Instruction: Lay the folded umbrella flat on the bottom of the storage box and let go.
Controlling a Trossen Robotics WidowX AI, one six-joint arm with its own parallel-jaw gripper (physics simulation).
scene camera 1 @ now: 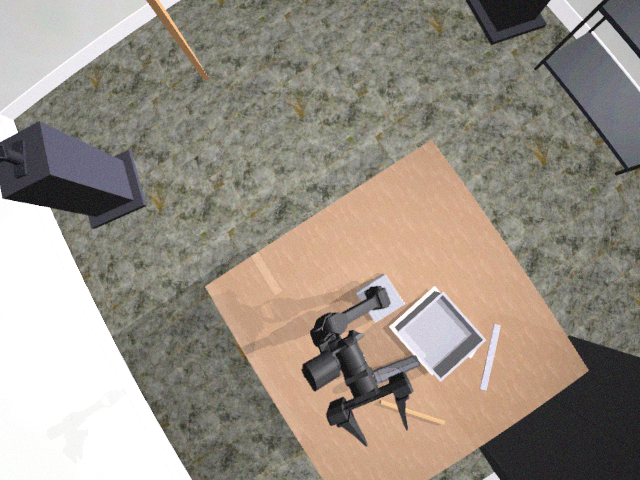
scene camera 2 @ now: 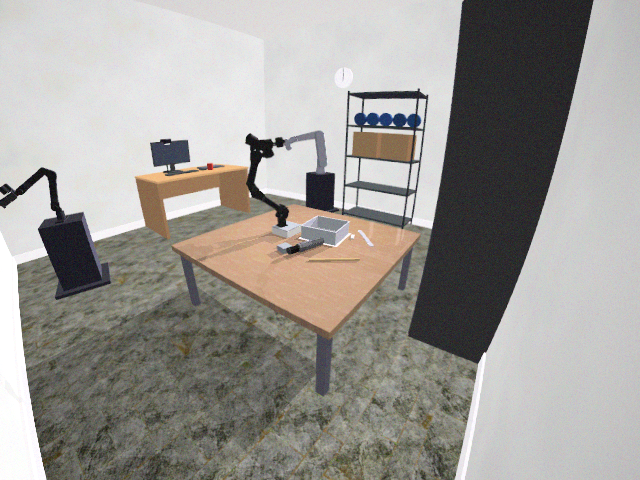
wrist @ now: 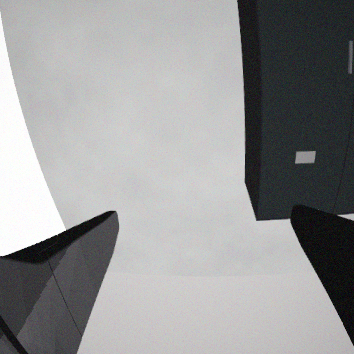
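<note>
The dark folded umbrella lies on the table beside the storage box, one end close to the box's wall. In scene camera 1 the arm hides part of it. The storage box is white-grey and open-topped; its bottom shows bare in scene camera 1. My gripper is open and empty, high above the table. Its fingers point sideways, and the wrist view shows walls between them. The umbrella and the box do not show in the wrist view.
A thin wooden stick lies near the umbrella. A white strip lies beyond the box. A small grey block is by the umbrella's black end. A dark cabinet stands past the table.
</note>
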